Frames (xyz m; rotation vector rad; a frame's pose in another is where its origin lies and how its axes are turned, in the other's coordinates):
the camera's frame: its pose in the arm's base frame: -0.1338 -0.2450 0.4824 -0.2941 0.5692 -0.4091
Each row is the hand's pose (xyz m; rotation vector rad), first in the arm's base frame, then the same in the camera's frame.
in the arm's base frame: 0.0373 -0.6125 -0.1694 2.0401 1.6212 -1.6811
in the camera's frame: 0.5956 -0.0272 -0.4835 1.8670 1.9489 -0.6833
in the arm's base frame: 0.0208 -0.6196 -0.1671 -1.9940 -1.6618 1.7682
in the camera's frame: 0.5851 -0.0391 -0.4922 1.8213 1.9885 -0.7697
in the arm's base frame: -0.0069 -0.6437 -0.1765 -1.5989 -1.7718 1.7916
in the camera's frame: 0.5790 -0.0648 -0.5194 1.5444 2.2145 -0.9801
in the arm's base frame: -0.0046 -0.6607 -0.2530 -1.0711 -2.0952 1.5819
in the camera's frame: 0.6235 -0.0502 -0.5822 0.9719 2.5579 -0.9771
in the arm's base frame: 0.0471 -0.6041 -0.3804 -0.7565 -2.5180 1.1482
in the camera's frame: 0.6961 0.0627 -0.6463 0.4568 2.7309 -0.5665
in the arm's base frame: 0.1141 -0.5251 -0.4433 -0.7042 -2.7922 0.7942
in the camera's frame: 0.7406 0.1754 -0.6462 0.2640 2.7073 -0.1741
